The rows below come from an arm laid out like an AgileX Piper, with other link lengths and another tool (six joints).
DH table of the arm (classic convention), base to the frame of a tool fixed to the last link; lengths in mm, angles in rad. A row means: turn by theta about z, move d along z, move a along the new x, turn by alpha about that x. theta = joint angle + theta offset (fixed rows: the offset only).
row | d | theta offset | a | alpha
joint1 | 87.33 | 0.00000 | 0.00 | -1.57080
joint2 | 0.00 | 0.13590 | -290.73 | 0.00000
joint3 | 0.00 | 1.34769 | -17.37 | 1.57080
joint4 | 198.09 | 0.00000 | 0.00 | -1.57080
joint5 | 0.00 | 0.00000 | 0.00 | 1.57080
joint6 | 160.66 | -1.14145 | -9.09 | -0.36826
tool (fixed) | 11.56 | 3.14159 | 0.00 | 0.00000
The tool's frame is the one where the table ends.
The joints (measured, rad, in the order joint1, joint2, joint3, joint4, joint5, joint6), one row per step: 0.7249 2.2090 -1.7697 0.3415 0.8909 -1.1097; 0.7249 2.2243 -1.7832 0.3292 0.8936 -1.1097; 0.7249 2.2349 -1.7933 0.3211 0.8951 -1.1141; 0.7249 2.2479 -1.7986 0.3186 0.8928 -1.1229; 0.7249 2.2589 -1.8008 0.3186 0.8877 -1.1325; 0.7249 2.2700 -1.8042 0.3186 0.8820 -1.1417; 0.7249 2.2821 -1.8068 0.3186 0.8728 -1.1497; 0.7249 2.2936 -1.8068 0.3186 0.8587 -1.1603; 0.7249 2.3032 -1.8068 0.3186 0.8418 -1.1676; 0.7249 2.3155 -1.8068 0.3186 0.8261 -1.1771; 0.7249 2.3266 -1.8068 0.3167 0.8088 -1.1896; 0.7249 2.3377 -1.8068 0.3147 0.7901 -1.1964; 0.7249 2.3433 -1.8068 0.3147 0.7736 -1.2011; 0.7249 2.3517 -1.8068 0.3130 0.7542 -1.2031
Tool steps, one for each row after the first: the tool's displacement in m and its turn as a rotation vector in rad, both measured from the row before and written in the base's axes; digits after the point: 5 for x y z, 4 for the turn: 0.00259 0.00028 -0.00426 -0.0113 -0.0042 0.0051; 0.00193 0.00031 -0.00277 -0.0072 -0.0053 0.0073; 0.00127 0.00050 -0.00463 -0.0063 -0.0011 0.0082; 0.00098 0.00055 -0.00427 -0.0038 -0.0012 0.0073; 0.00123 0.00075 -0.00402 -0.0027 -0.0023 0.0068; 0.00155 0.00090 -0.00455 -0.0019 -0.0033 0.0047; 0.00182 0.00088 -0.00473 -0.0009 -0.0067 0.0056; 0.00223 0.00115 -0.00375 0.0021 -0.0091 0.0018; 0.00196 0.00092 -0.00506 -0.0006 -0.0070 0.0042; 0.00232 0.00081 -0.00454 -0.0007 -0.0115 0.0073; 0.00248 0.00093 -0.00447 0.0005 -0.0105 0.0018; 0.00220 0.00111 -0.00191 0.0045 -0.0109 -0.0003; 0.00261 0.00108 -0.00313 0.0033 -0.0111 -0.0028
